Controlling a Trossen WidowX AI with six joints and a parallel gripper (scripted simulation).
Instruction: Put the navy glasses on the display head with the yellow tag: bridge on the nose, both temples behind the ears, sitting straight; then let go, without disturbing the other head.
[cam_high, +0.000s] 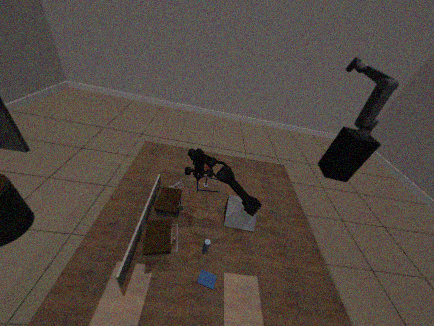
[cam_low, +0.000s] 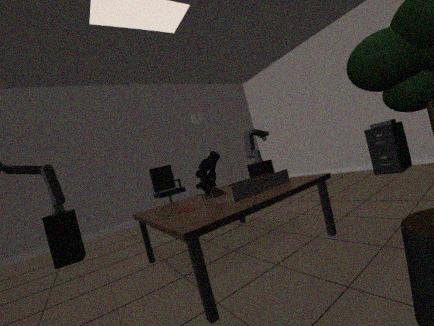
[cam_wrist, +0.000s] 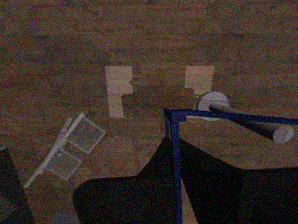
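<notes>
The round base is 60 mm behind my gripper tip, 30 mm to the right of it and 30 mm below it. From my gripper tip the other things lie so: grey panel (210 mm ahead, 370 mm to the left); then blue square (180 mm behind, 570 mm to the left, 50 mm below).
</notes>
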